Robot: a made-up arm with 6 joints.
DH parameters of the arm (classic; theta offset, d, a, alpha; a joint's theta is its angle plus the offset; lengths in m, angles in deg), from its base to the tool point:
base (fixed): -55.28 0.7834 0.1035 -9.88
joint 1: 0 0.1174 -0.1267 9.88
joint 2: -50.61 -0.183 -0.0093 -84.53
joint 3: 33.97 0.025 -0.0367 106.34
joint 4: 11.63 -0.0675 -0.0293 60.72
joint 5: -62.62 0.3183 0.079 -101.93
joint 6: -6.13 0.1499 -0.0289 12
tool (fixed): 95.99 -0.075 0 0
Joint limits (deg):
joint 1: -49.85..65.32
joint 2: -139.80..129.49
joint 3: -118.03..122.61
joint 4: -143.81..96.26
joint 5: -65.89..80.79
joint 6: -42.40..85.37
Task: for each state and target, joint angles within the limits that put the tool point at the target. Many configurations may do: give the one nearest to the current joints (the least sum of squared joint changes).
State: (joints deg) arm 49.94 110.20 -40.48 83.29 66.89 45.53
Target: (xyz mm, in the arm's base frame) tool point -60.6 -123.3 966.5
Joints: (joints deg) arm 52.34 106.88 -95.16 83.49 72.81 34.28
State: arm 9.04 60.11 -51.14 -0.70 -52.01 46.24
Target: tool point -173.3 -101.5 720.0
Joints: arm -18.15 41.32 -68.86 12.10 -38.44 43.35
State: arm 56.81 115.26 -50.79 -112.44 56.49 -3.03
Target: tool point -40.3 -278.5 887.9
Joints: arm 49.16 129.49 -16.06 -94.69 61.54 -8.29
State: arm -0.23 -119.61 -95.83 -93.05 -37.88 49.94
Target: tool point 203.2 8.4 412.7
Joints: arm -18.64 -105.40 -101.69 -77.58 -41.91 63.06
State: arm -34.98 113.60 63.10 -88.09 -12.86 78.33
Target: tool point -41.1 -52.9 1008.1
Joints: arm -34.03 107.21 49.54 -85.03 -17.07 80.66
